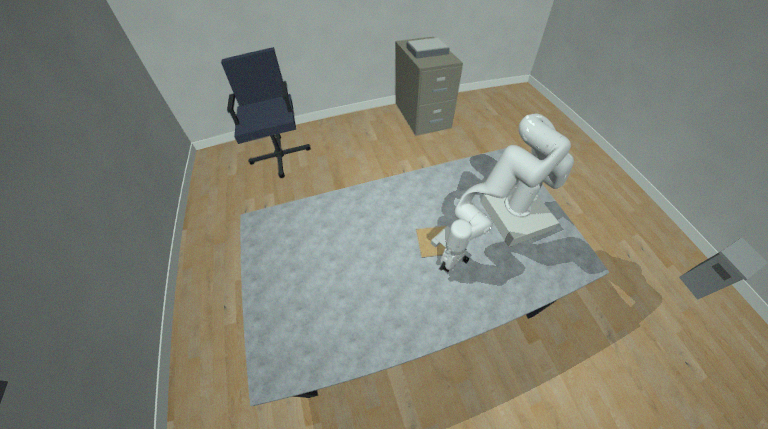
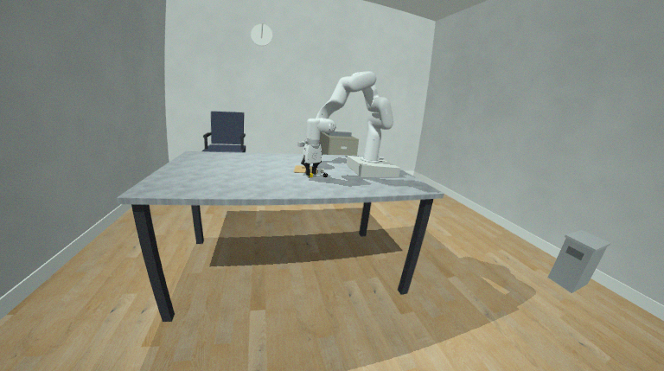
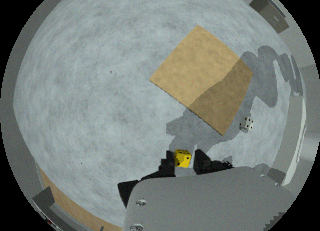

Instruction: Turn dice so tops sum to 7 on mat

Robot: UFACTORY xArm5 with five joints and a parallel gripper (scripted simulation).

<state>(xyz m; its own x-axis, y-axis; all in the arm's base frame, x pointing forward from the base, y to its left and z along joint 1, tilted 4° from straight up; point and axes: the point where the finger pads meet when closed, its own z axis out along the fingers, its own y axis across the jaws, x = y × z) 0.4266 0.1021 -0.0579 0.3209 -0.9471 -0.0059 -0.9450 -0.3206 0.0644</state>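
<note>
My gripper is now 20 mm above the yellow die. Round my hand: white die: 90 mm behind, 80 mm to the right, 20 mm below; black die: 80 mm behind, 20 mm below; tan mat: 10 mm behind, 140 mm to the right, 30 mm below.
</note>
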